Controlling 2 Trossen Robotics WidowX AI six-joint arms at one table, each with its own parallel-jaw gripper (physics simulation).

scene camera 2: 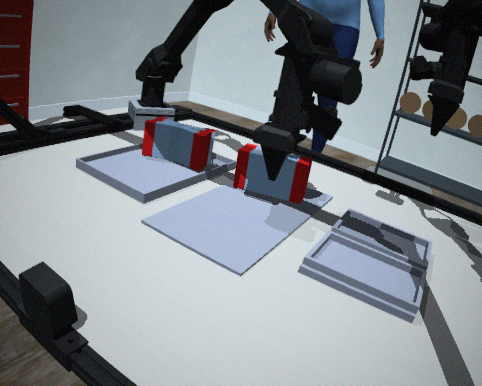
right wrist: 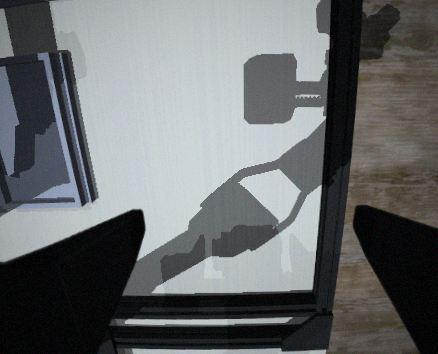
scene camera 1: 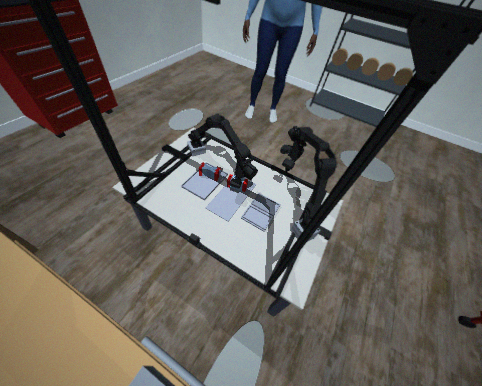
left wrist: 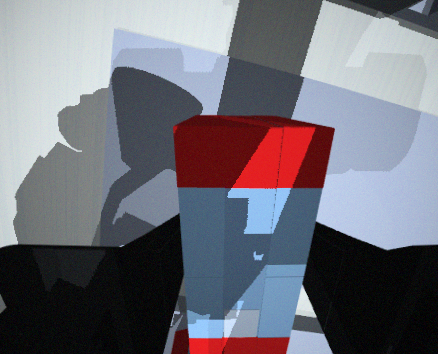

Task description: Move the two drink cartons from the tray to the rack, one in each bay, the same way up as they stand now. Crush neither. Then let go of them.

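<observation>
A blue carton with red ends stands in the back part of the tray, long axis level. My left gripper is shut on the second such carton, a finger on each long side. That carton is level and over the far part of the flat plate; it seems slightly raised. Its sides look uncrushed. My right gripper is open and empty, raised behind the rack. The two-bay rack holds no carton.
The flat plate lies between tray and rack. Black frame beams edge the table, with a black block on the front beam. A person stands behind the table. Arm shadows cross the table.
</observation>
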